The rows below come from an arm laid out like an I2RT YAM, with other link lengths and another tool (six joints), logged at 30 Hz.
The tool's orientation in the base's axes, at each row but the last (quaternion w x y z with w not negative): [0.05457 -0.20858 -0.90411 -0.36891]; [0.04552 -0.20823 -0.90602 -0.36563]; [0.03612 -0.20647 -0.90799 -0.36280]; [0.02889 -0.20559 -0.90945 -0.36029]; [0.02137 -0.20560 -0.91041 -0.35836]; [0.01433 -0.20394 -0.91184 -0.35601]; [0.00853 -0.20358 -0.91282 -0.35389]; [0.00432 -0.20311 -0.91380 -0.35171]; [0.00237 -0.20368 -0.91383 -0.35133]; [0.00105 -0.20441 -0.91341 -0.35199]
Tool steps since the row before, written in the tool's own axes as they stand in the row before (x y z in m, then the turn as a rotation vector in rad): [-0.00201 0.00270 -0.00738 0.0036 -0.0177 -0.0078]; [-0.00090 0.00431 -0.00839 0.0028 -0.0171 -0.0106]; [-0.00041 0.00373 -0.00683 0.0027 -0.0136 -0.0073]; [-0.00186 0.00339 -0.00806 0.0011 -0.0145 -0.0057]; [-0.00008 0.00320 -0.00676 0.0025 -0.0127 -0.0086]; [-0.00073 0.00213 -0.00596 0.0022 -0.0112 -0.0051]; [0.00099 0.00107 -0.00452 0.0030 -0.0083 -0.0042]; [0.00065 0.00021 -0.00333 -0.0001 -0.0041 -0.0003]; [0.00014 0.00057 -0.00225 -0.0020 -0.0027 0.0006]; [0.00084 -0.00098 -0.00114 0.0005 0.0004 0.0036]
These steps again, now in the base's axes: [0.00254 -0.00404 0.00656 -0.0111 -0.0155 -0.0049]; [0.00200 -0.00324 0.00867 -0.0103 -0.0173 -0.0026]; [0.00130 -0.00231 0.00733 -0.0085 -0.0128 -0.0028]; [0.00227 -0.00381 0.00776 -0.0073 -0.0129 -0.0049]; [0.00059 -0.00239 0.00706 -0.0082 -0.0132 -0.0013]; [0.00077 -0.00276 0.00569 -0.0069 -0.0100 -0.0030]; [-0.00108 -0.00186 0.00423 -0.0064 -0.0072 -0.0017]; [-0.00097 -0.00177 0.00274 -0.0015 -0.0030 -0.0024]; [-0.00023 -0.00101 0.00208 0.0009 -0.0022 -0.0025]; [-0.00130 -0.00108 0.00035 0.0002 0.0028 -0.0024]
